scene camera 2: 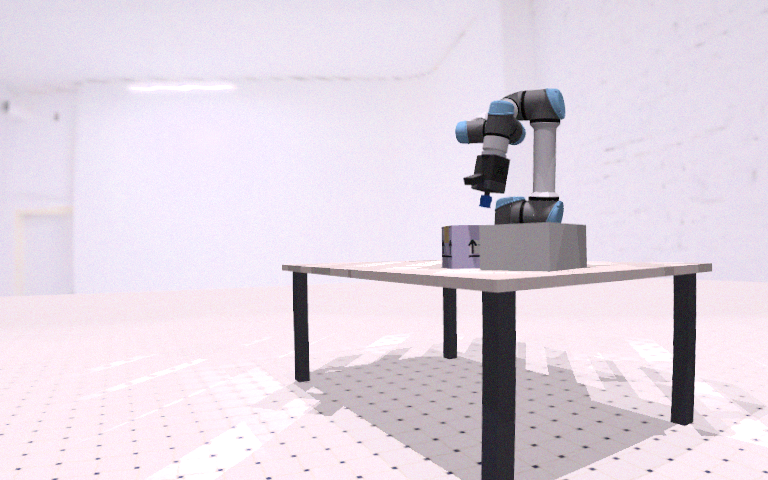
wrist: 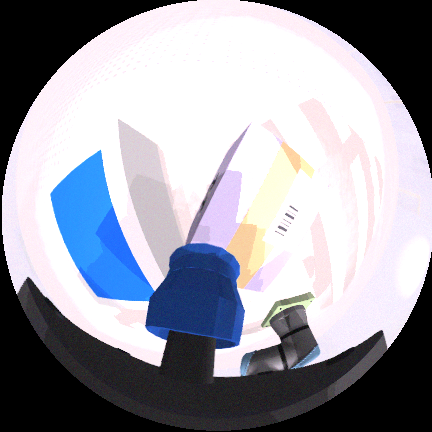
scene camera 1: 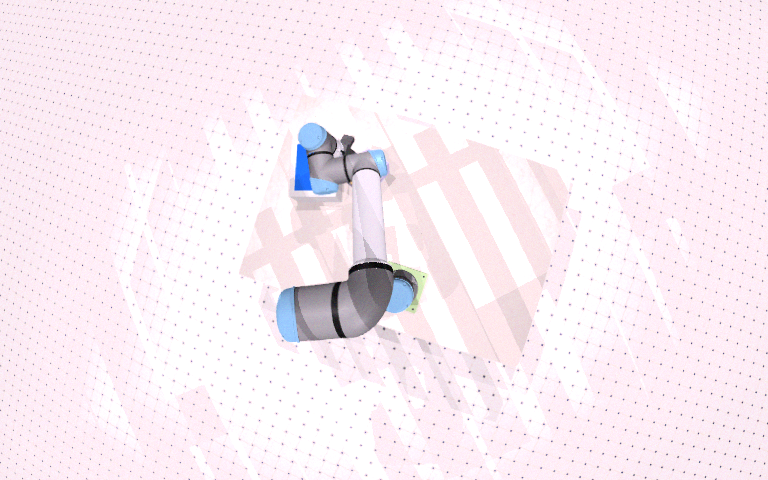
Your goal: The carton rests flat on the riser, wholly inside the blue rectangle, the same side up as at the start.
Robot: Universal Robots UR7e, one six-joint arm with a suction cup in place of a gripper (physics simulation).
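Frame: origin at the arm's base, x ahead, y left, z up, level; metres.
Where they show: hand, tool point: (scene camera 2: 484, 206) (wrist: 203, 271); arm's base, link origin: (wrist: 286, 315).
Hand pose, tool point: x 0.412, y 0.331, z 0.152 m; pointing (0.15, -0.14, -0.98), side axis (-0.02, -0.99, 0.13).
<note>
Each offset is from my tool point to the top centre of the thing. Level surfaces: height alone.
The carton @[dz -0.053, dx +0.005, dy -0.057 m] (scene camera 2: 461, 246) (wrist: 222, 205), pale purple with a yellow tape strip and a barcode label, stands level on the table beside the riser, its printed arrows pointing up in scene camera 2. The riser @[dz -0.060, dx -0.041, dy +0.157 m] (scene camera 1: 297, 194) (scene camera 2: 514, 247) (wrist: 145, 205) is a grey block. The blue rectangle @[dz -0.060, dx -0.041, dy +0.157 m] (scene camera 1: 301, 172) (wrist: 80, 220) lies on its top, partly hidden by the arm in scene camera 1. My gripper (scene camera 2: 485, 206) (wrist: 205, 246), a blue suction cup, hangs tilted above the carton, apart from it, and holds nothing. The arm mostly hides the carton in scene camera 1.
The table @[dz -0.183 m] (scene camera 1: 509, 316) (scene camera 2: 396, 273) has dark legs and strong light and shadow stripes. The arm's green base plate (scene camera 1: 420, 283) (wrist: 287, 302) sits on the table. The arm's forearm and wrist reach over the riser and carton side.
</note>
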